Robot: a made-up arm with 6 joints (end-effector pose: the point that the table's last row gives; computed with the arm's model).
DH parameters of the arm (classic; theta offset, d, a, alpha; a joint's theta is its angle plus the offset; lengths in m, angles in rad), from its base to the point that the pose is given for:
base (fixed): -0.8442 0 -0.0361 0
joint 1: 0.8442 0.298 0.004 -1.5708
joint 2: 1.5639 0 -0.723 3.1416
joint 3: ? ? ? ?
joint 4: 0 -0.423 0.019 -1.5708
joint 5: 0 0.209 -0.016 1.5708
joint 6: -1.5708 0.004 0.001 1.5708
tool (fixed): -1.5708 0.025 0 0
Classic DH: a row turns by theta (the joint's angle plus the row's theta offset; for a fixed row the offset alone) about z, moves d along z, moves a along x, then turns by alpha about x.
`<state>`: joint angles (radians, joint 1 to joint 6).
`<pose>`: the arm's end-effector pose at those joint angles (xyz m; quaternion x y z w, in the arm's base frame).
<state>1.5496 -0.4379 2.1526 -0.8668 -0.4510 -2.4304</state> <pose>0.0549 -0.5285 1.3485 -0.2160 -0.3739 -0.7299 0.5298</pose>
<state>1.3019 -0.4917 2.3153 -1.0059 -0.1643 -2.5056</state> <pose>-0.1414 -0.6280 1.2843 -0.0581 -0.2840 -0.7784 0.5568</pose>
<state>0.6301 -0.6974 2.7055 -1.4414 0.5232 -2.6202</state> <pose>-0.8025 -0.4943 0.9802 0.3832 -0.3518 -0.7494 0.4097</pose>
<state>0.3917 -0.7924 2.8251 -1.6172 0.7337 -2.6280</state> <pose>-0.9807 -0.2850 0.8265 0.4563 -0.4697 -0.6807 0.3284</pose>
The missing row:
joint 3: -0.0069 -0.041 0.025 1.5708
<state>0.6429 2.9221 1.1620 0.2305 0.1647 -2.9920</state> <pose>0.1470 -0.0617 -0.8188 0.6052 0.3567 -0.6289 0.3332</pose>
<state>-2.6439 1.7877 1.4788 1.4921 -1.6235 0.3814</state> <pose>-1.0775 -0.5549 0.1705 -0.5017 -0.7535 0.3706 0.2078</pose>
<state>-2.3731 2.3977 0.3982 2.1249 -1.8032 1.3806</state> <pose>-0.2577 -0.3675 -0.6927 0.0650 0.6408 0.7608 0.0798</pose>
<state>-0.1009 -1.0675 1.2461 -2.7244 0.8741 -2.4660</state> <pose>-0.8418 0.3679 1.0175 -0.2662 -0.5271 -0.4436 0.6742</pose>
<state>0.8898 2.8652 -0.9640 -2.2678 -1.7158 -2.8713</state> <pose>-0.1719 0.1474 0.0085 -0.0288 0.8295 0.4454 0.3357</pose>
